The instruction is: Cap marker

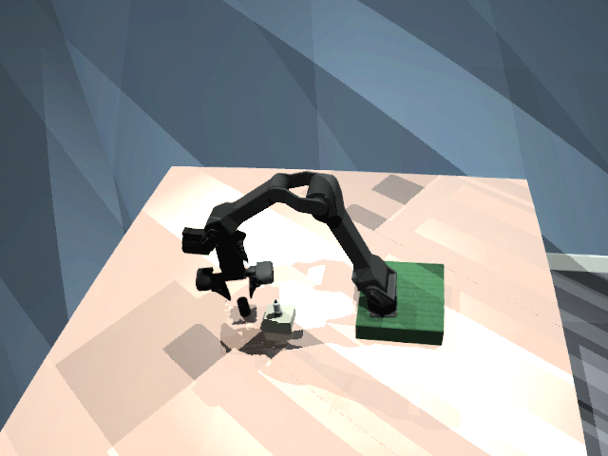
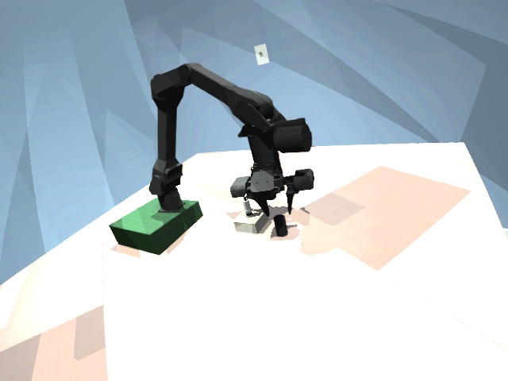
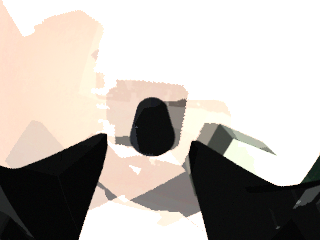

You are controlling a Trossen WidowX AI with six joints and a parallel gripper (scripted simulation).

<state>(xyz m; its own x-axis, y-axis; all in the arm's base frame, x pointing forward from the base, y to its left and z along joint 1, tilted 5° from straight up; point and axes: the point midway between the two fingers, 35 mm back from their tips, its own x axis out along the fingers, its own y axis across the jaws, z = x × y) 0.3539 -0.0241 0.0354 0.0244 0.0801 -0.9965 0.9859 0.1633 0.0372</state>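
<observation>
The dark cap lies 30 mm below my gripper tip.
</observation>
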